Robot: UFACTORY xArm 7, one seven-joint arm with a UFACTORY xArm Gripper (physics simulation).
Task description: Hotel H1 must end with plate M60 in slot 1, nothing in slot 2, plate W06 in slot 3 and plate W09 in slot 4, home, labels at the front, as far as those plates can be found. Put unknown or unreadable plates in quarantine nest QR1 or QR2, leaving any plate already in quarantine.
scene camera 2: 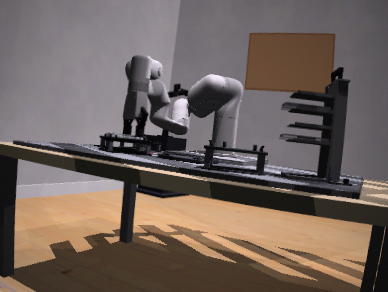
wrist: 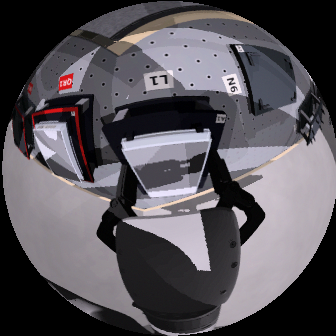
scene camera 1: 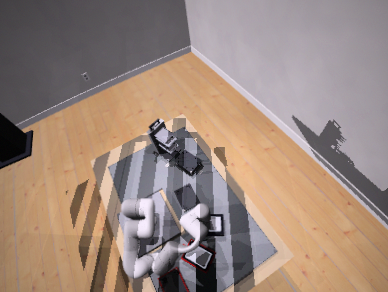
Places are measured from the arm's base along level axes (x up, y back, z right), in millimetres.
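Pixels of known places: gripper, fingertip midpoint: (scene camera 2: 132, 136) (wrist: 168, 163); arm's base, origin of the base link: (scene camera 2: 222, 155).
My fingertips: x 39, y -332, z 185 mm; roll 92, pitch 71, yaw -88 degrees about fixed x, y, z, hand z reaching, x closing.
For each thing: its middle in the pictures, then the offset to it from my fingertips. Level surfaces: height alone.
- pale plate, body centre: (wrist: 56, 155) (scene camera 1: 198, 255) dy +114, dx -12, dz +138 mm
- red-edged nest QR1, body centre: (wrist: 62, 144) (scene camera 2: 126, 144) (scene camera 1: 198, 255) dy +114, dx -36, dz +138 mm
- Hotel H1, body centre: (scene camera 2: 319, 123) (scene camera 1: 163, 138) dy +22, dx +93, dz -649 mm
- dark nest N6, body centre: (wrist: 277, 78) (scene camera 2: 188, 158) (scene camera 1: 186, 197) dy +35, dx -50, dz -225 mm
- light-edged panel, its level: dx -59 mm
My gripper (scene camera 2: 135, 131) (wrist: 168, 163) is open, with its fingers low on either side of a pale, clear-rimmed plate (wrist: 167, 167) in the black nest L1 (wrist: 112, 131) (scene camera 1: 222, 231). No plate label is readable there. Scene camera 1 hides the gripper behind the arm. A pale plate (wrist: 59, 150) (scene camera 1: 198, 256) sits in the red-edged nest QR1 (wrist: 77, 122). Part of red-edged QR2 (wrist: 21, 132) shows at the left. Hotel H1 (scene camera 2: 340, 130) (scene camera 1: 155, 125) is a dark upright with stacked shelves; clear-edged plates (scene camera 2: 302, 107) (scene camera 2: 300, 137) lie on two of them. Slot numbers and plate labels are unreadable.
The dark nest N6 (wrist: 272, 82) (scene camera 1: 186, 196) lies to the right of L1 in the wrist view. A raised dark stand (scene camera 2: 235, 149) (scene camera 1: 190, 162) stands near the hotel. A light-edged panel (scene camera 1: 167, 200) lies beside the arm base. Striped shadows cross the table.
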